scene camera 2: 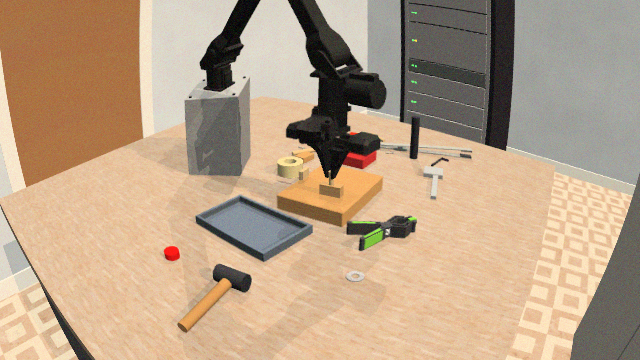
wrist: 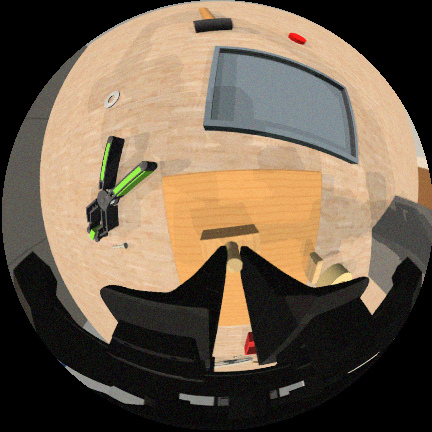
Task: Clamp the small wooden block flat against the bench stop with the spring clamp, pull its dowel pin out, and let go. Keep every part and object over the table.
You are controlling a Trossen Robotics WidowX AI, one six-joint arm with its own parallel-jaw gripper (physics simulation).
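Places are measured from the arm's base along level axes (x back, y down, z right), in metres.
Where they show: gripper, fingertip midpoint: [scene camera 2: 330, 178] [wrist: 232, 251]; arm's base at its link origin: [scene camera 2: 219, 86].
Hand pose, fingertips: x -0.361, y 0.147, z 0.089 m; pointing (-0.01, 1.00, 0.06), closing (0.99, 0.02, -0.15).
Observation:
Each offset is from my fingertips to the top centre of the thing. "spot": to the spot under its first point.
My gripper [scene camera 2: 330, 174] [wrist: 232, 251] is shut on the upright dowel pin {dy -0.014, dx -0.001, dz -0.004 m} [scene camera 2: 330, 181] [wrist: 234, 261], whose round end shows between the fingertips in the wrist view. The pin stands at a low wooden piece {dy +0.015, dx -0.001, dz -0.005 m} [scene camera 2: 331, 190] [wrist: 230, 232] on the wooden bench board {dy +0.038, dx +0.016, dz -0.048 m} [scene camera 2: 310, 207] [wrist: 280, 200]. I cannot tell where the small block ends and the bench stop begins; the fingers partly hide this spot in the wrist view. The spring clamp {dy +0.045, dx -0.139, dz +0.058 m} [scene camera 2: 387, 232] [wrist: 105, 199], black and green, lies on the table beside the board, apart from the block.
A grey tray {dy +0.052, dx +0.096, dz +0.146 m} [scene camera 2: 226, 238] [wrist: 212, 90] lies in front of the board. A tape roll {dy +0.039, dx +0.165, dz -0.123 m} [scene camera 2: 285, 169], a small wooden piece {spot: dy +0.026, dx +0.084, dz -0.042 m} [scene camera 2: 303, 174] and a red bin {dy +0.045, dx +0.077, dz -0.273 m} [scene camera 2: 361, 159] are near its back. A mallet {spot: dy +0.042, dx +0.005, dz +0.329 m} [scene camera 2: 232, 278], washer {dy +0.068, dx -0.143, dz +0.195 m} [scene camera 2: 348, 278], red cap {dy +0.057, dx +0.166, dz +0.317 m} [scene camera 2: 172, 253] and black post {dy -0.050, dx -0.075, dz -0.380 m} [scene camera 2: 414, 138] stand or lie around.

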